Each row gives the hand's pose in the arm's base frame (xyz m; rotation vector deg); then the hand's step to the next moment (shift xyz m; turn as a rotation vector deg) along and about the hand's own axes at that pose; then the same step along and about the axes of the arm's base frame.
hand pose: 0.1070 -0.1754 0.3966 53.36 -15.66 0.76
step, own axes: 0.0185 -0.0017 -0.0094 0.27 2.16 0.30
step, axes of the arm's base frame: 0.0202 0.0045 -0.0022 -0.09 1.03 1.94
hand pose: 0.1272 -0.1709 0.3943 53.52 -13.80 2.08
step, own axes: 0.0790 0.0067 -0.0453 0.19 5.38 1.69
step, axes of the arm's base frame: 0.0845 0.0344 -0.0031 -0.86 1.84 5.26
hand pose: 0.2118 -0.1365 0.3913 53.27 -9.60 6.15
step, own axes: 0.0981 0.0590 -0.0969 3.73 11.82 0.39
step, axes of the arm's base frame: 0.0960 0.1149 0.0083 1.68 6.78 10.24
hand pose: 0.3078 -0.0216 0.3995 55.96 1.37 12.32
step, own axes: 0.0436 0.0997 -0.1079 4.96 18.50 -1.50
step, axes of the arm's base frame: 0.0131 0.1506 0.0249 1.53 12.17 14.78
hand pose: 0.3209 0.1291 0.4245 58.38 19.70 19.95
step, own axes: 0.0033 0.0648 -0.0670 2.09 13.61 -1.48
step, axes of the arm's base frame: -0.0340 0.0835 0.0237 -0.43 8.56 10.88
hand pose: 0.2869 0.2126 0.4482 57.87 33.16 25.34
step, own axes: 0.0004 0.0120 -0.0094 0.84 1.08 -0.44
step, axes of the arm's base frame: -0.0066 0.0120 0.0067 0.28 1.29 0.57
